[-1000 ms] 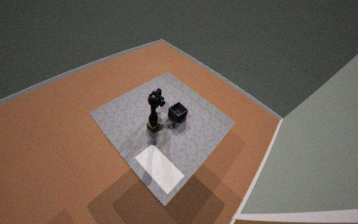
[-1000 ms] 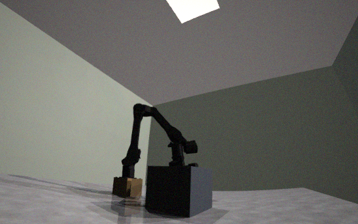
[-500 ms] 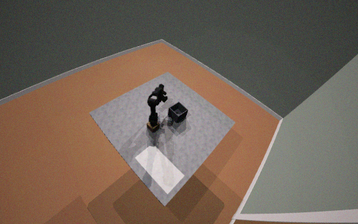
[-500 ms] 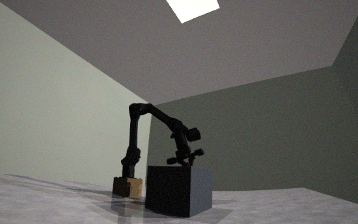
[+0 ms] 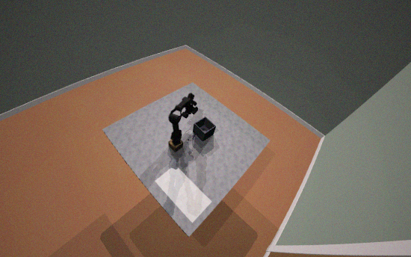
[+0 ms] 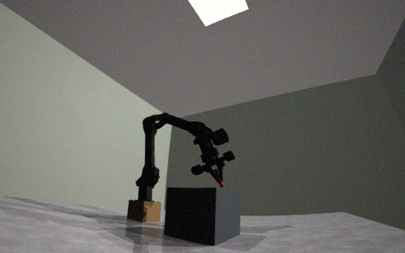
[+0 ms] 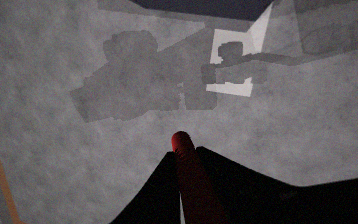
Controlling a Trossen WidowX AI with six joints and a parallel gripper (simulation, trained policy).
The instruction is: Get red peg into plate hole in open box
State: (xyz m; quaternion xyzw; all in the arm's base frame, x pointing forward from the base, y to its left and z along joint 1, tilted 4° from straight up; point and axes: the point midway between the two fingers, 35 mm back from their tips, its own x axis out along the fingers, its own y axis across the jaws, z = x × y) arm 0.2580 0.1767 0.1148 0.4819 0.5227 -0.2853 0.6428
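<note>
Right now the grey plate is 18 cm to the right of my gripper tip, 14 cm below it and 7 cm ahead of it. The rest, counted from my gripper tip: red peg (2 cm above, 1 cm behind).
</note>
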